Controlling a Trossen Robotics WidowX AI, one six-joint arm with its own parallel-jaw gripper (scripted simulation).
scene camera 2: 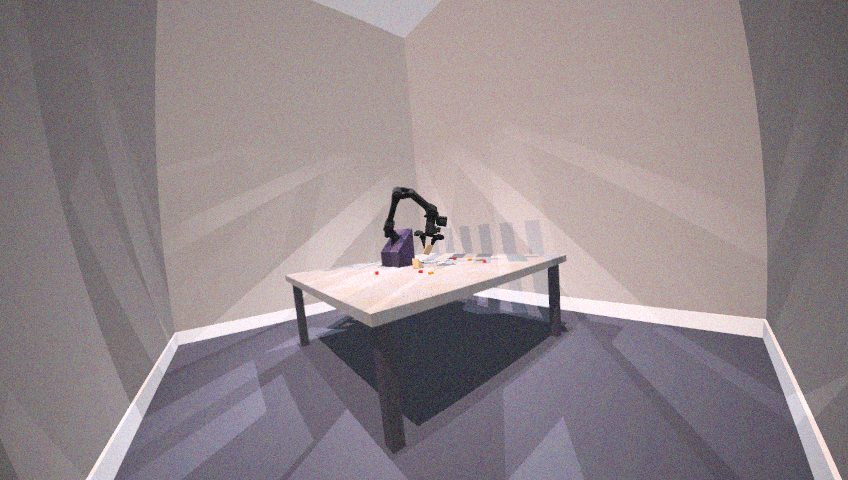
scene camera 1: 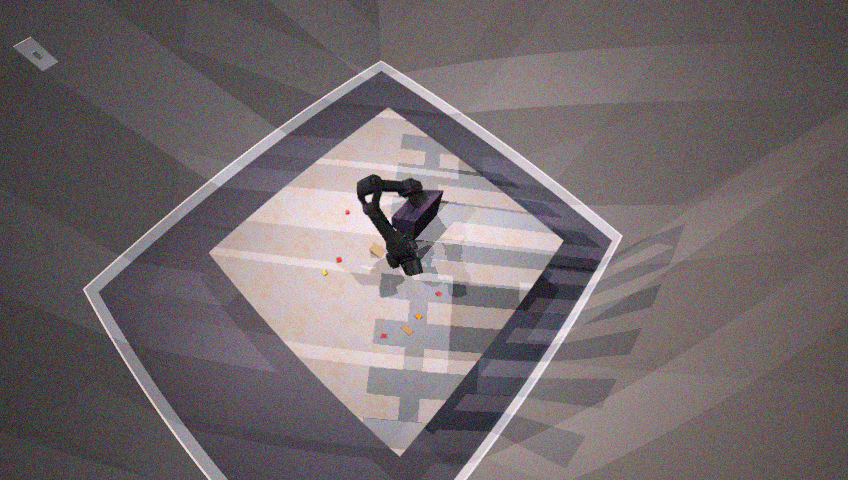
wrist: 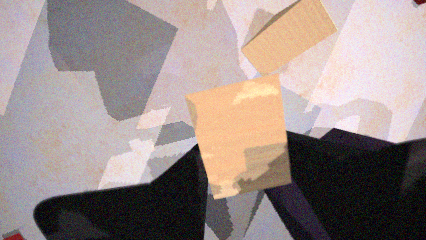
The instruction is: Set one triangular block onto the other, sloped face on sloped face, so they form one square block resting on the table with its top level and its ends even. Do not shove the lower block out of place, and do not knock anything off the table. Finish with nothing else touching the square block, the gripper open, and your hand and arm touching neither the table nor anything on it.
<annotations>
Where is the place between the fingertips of my gripper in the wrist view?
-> At 240,143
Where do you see a tan triangular block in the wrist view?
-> At 240,128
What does my gripper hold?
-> A tan triangular block.
</annotations>
